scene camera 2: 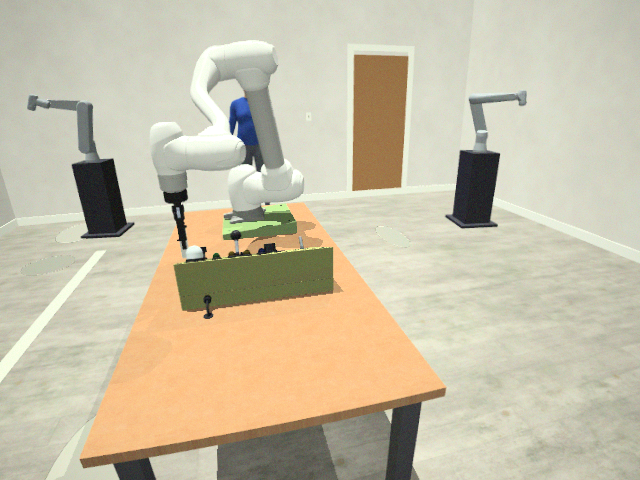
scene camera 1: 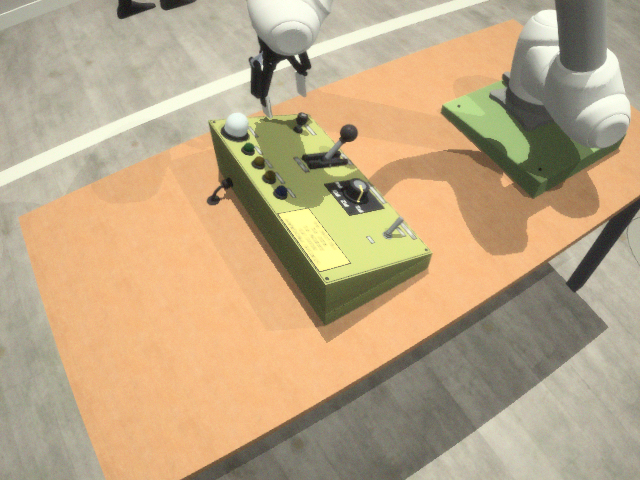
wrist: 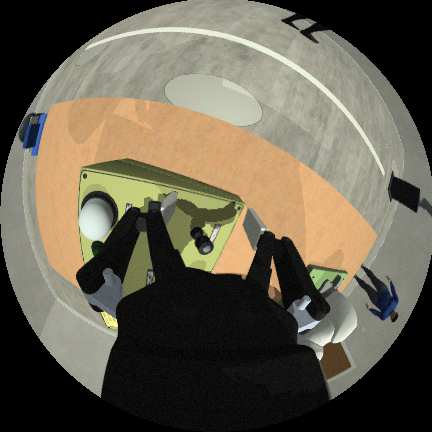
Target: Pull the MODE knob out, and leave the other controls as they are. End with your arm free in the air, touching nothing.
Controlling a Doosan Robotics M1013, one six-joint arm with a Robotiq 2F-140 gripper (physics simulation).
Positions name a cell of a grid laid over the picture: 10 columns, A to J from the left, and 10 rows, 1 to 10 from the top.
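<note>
I can see my gripper (scene camera 1: E3) here. The same gripper (scene camera 2: C6) is visible to me from scene camera 2 too, and in the wrist view I find my gripper (wrist: E5) once more.
</note>
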